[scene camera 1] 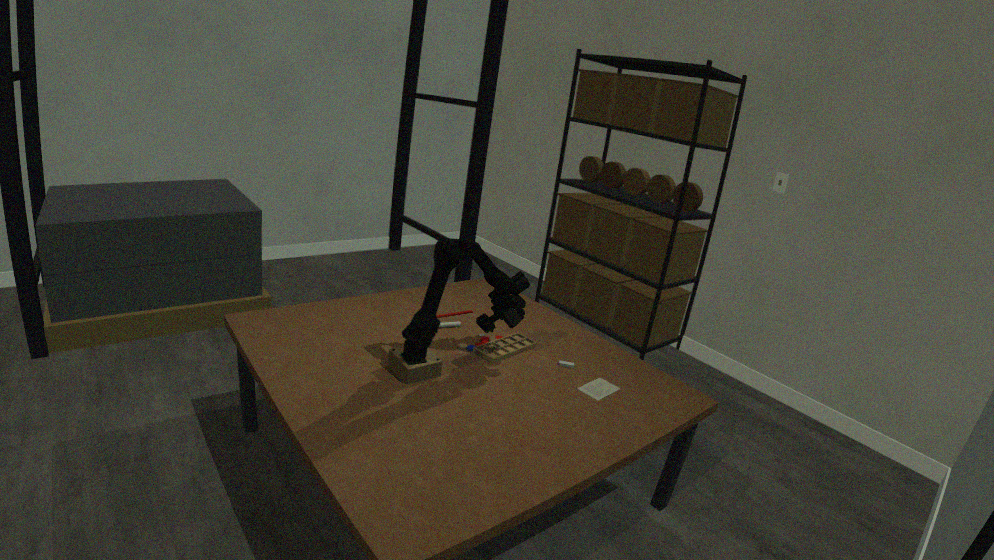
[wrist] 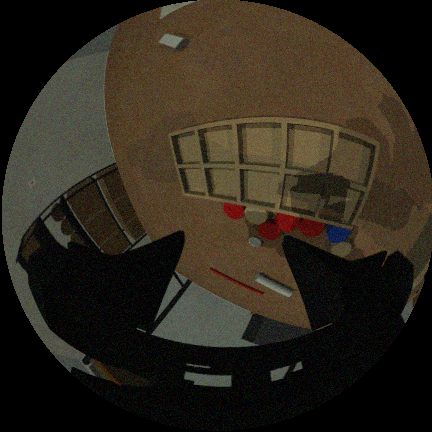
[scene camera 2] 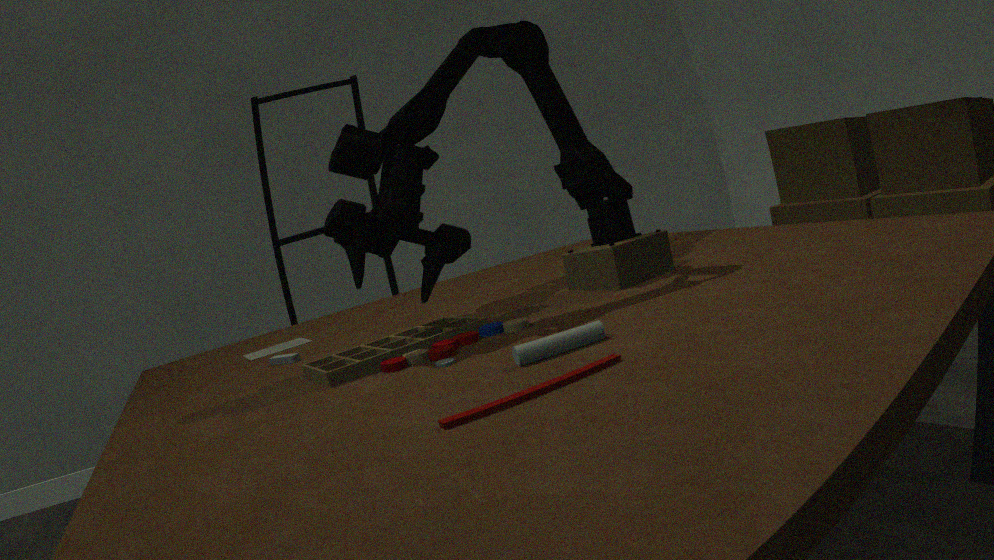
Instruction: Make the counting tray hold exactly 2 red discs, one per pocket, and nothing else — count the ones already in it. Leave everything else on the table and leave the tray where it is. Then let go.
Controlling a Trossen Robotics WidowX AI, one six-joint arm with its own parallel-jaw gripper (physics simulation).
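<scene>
The wooden counting tray (scene camera 1: 502, 353) (scene camera 2: 331, 377) (wrist: 284, 145) has two rows of pockets. No disc shows in its pockets in the wrist view; some pockets at the right are in shadow. Several red discs lie outside along its long side: one red disc (scene camera 2: 393, 364) (wrist: 234, 210) apart, and others grouped closely, among them a higher-looking red disc (scene camera 2: 443, 349) (wrist: 287, 222), a red disc (wrist: 270, 230) and a red disc (wrist: 312, 228). My gripper (scene camera 2: 390, 294) (wrist: 234, 238) is open and empty, above the tray and disc area.
A blue disc (scene camera 2: 491, 329) (wrist: 338, 233), beige discs (wrist: 256, 216) (wrist: 342, 249) and a small grey disc (scene camera 2: 444, 362) (wrist: 255, 242) lie near the red ones. A white cylinder (scene camera 2: 559, 343) (wrist: 274, 285), a red rod (scene camera 2: 530, 391) (wrist: 236, 281), a pale block (scene camera 1: 566, 363) and a white square (scene camera 1: 598, 388) lie farther off.
</scene>
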